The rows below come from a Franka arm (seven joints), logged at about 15 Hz.
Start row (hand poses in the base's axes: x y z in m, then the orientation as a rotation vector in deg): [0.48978 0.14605 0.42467 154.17 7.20 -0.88]
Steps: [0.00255 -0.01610 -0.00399 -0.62 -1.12 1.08]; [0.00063 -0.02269 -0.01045 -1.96 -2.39 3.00]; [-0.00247 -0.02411 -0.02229 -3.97 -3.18 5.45]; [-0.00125 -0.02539 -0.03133 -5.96 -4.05 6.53]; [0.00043 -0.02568 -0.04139 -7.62 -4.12 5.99]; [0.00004 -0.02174 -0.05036 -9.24 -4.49 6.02]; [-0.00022 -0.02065 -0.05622 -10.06 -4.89 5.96]
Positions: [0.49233 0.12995 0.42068 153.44 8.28 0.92]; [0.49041 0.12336 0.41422 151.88 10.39 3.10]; [0.48731 0.12194 0.40238 149.57 13.26 4.73]; [0.48853 0.12066 0.39334 147.41 14.28 6.03]; [0.49021 0.12037 0.38328 145.82 13.43 5.82]; [0.48982 0.12431 0.37431 144.19 13.25 6.16]; [0.48956 0.12540 0.36845 143.35 13.00 6.59]
